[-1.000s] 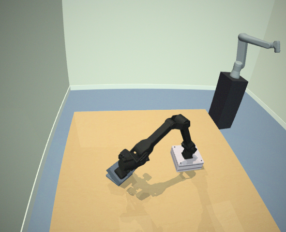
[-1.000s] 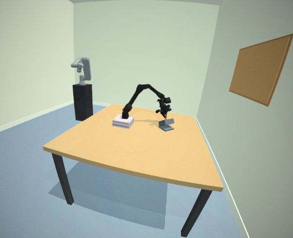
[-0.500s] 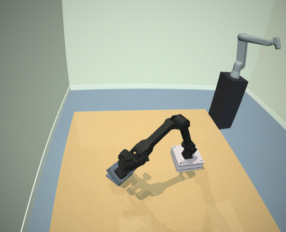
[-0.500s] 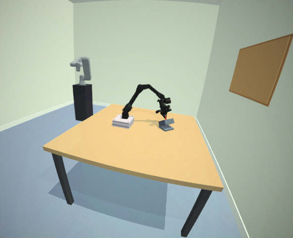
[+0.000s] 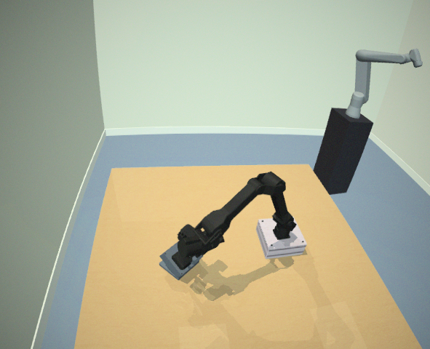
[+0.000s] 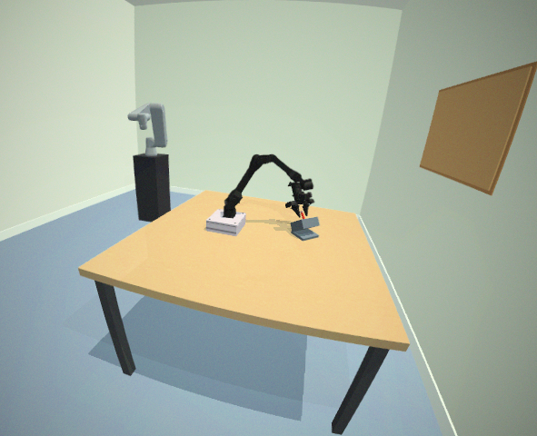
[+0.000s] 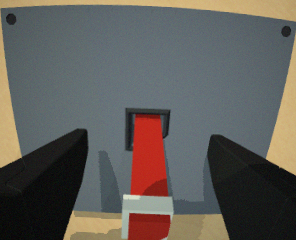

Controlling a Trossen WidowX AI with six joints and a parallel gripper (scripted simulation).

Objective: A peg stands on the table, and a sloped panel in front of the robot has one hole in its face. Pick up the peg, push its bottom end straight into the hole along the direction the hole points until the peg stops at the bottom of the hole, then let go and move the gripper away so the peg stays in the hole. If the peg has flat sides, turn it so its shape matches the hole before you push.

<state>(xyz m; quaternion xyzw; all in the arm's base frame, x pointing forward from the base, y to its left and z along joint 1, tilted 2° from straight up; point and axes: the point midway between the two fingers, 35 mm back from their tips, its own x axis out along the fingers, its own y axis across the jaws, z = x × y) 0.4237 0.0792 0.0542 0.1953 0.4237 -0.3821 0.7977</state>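
The red peg lies 1 cm behind my gripper tip, 1 cm to the left of it and 1 cm above it. The rest, counted from my gripper tip: grey sloped panel (1 cm ahead, 2 cm to the right, 4 cm below).
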